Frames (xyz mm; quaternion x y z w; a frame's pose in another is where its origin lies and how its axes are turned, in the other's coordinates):
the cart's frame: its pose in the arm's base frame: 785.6 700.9 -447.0 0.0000 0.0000 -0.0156 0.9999
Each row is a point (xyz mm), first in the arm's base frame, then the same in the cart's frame.
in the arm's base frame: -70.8 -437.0 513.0
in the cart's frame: -820.5 -1164.1 960.0
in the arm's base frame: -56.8 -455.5 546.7
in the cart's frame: -805.9 -1182.1 993.7
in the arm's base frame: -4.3 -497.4 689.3
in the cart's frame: -752.1 -1222.4 1136.3
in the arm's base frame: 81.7 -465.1 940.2
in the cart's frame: -667.2 -1187.4 1387.2
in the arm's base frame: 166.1 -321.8 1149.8
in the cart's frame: -587.3 -1041.5 1596.8
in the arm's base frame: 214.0 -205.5 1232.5
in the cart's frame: -543.0 -923.8 1679.5
